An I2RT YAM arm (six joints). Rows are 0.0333 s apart.
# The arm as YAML. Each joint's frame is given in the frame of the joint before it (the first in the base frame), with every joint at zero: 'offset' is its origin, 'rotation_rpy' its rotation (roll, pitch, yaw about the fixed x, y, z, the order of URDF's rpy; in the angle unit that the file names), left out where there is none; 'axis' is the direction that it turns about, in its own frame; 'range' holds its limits. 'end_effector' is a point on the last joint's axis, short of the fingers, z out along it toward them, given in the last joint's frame.
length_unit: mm
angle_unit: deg
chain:
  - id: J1
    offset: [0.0, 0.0, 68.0]
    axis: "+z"
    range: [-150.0, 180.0]
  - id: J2
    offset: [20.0, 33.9, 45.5]
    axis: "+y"
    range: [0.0, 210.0]
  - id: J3
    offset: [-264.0, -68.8, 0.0]
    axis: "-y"
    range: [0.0, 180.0]
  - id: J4
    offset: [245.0, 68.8, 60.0]
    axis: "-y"
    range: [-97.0, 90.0]
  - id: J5
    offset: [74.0, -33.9, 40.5]
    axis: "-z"
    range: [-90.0, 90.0]
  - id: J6
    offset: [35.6, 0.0, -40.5]
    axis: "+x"
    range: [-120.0, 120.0]
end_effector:
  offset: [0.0, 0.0, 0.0]
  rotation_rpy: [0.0, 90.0, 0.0]
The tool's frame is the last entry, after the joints.
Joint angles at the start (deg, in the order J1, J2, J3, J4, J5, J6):
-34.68, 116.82, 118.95, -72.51, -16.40, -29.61
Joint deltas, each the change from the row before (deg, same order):
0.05, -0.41, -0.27, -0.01, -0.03, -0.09
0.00, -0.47, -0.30, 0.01, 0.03, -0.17
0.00, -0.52, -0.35, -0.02, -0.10, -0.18
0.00, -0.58, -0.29, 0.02, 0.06, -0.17
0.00, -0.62, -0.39, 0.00, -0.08, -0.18
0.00, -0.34, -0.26, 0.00, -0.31, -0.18
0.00, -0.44, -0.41, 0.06, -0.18, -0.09
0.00, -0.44, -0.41, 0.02, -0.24, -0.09
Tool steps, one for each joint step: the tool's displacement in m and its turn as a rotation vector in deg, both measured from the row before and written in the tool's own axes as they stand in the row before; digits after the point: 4 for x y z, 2 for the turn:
0.0004, 0.0013, -0.0018, 0.01, -0.12, -0.17
0.0007, 0.0011, -0.0022, 0.11, -0.13, -0.22
0.0008, 0.0013, -0.0024, -0.01, -0.17, -0.22
0.0006, 0.0014, -0.0030, 0.20, -0.23, -0.26
0.0009, 0.0016, -0.0029, 0.04, -0.23, -0.25
0.0005, 0.0010, -0.0014, -0.23, -0.22, -0.20
0.0008, 0.0011, -0.0015, -0.11, -0.17, -0.12
0.0009, 0.0012, -0.0015, -0.18, -0.16, -0.10

